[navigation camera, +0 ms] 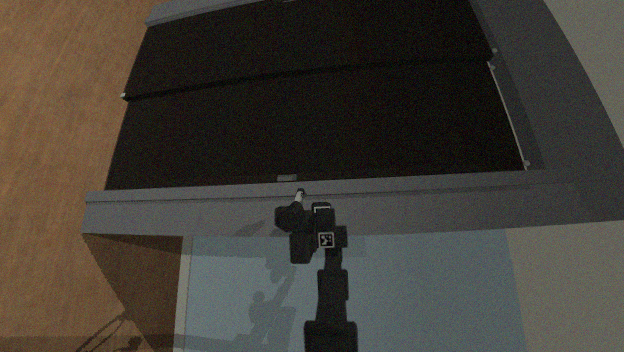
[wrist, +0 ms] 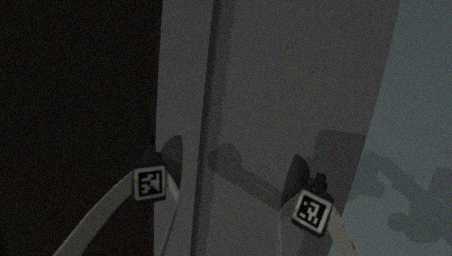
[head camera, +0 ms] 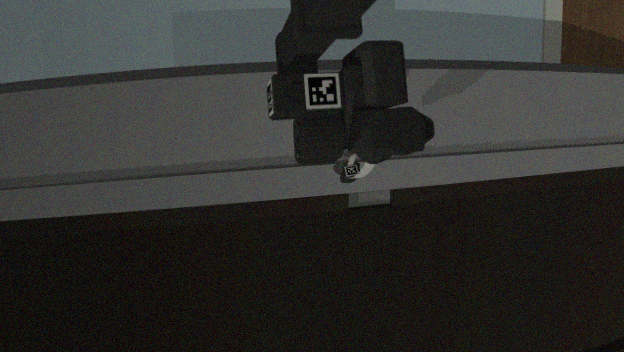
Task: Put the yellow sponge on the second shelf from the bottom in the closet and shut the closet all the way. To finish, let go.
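Frame: origin at the robot's base, x ahead, y left, z up, level; metres.
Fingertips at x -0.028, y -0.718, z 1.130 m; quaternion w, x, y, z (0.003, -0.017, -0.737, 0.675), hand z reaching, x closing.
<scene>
Offsets run from my fingertips to a thing's middle. "pt": to the spot under its first point. Level surfaces: height alone.
The closet shows as dark door panels [head camera: 300,280] [navigation camera: 300,130] [wrist: 75,90] inside a grey frame [head camera: 150,120] [navigation camera: 225,215] [wrist: 182,65]. The panels reach the frame's edge near my gripper; a dark line runs between them in the navigation view. A small light grey plate @(pt dx +0.110, dy -0.165, dz -0.090 m) [head camera: 369,199] [navigation camera: 287,177] sits at the panel edge beside the frame. My gripper [head camera: 351,169] [navigation camera: 300,192] [wrist: 234,163] is open and empty, its fingertips over the grey frame, close to the plate. I cannot tell whether a fingertip touches the frame. The yellow sponge and the shelves do not show.
A blue wall [head camera: 100,40] [navigation camera: 400,285] [wrist: 415,90] adjoins the grey frame, with the arm stretched in front of it. Brown wooden floor @(dz -1.129 m) [navigation camera: 50,125] lies along the left of the navigation view. Small round knobs @(pt dx +0.117, dy -0.168, dz +0.941 m) [navigation camera: 526,163] and a thin light strip [navigation camera: 507,116] line the panels' right end.
</scene>
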